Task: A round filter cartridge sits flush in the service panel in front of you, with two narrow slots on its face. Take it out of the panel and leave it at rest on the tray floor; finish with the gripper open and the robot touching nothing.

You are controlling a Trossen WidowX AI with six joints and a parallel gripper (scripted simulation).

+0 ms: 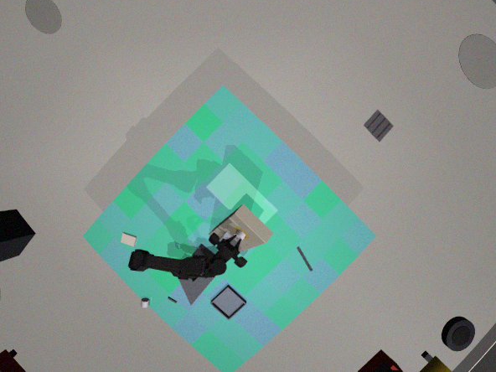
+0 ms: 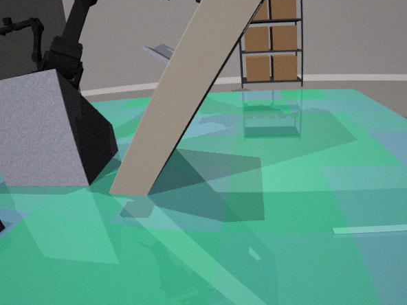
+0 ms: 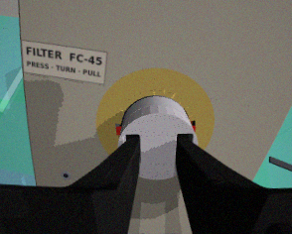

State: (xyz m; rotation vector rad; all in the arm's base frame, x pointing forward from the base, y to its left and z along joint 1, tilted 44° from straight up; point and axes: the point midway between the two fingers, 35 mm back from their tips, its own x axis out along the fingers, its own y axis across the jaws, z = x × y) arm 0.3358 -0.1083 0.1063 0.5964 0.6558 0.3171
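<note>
The dark-rimmed tray is 40 cm behind my gripper tip, 28 cm to the right of it and 29 cm below it. Round my gripper tip: small beige box (56 cm behind, 42 cm to the left, 29 cm below); round grey filter cartridge (1 cm ahead, 1 cm below).
</note>
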